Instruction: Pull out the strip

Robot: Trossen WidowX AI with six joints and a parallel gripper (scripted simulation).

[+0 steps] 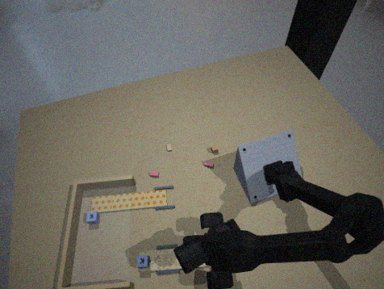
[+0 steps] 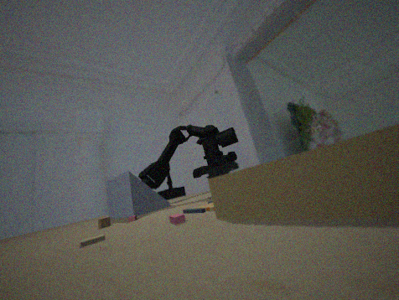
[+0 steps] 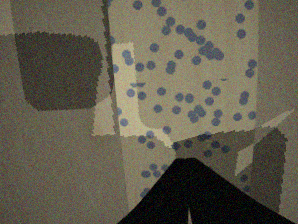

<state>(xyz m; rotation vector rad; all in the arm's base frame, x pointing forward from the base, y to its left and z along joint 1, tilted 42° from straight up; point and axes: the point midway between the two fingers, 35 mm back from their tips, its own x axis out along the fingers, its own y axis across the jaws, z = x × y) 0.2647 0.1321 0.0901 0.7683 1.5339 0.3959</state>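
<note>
The pale speckled strip lies 9 cm ahead of my gripper tip and 2 cm to the right of it.
</note>
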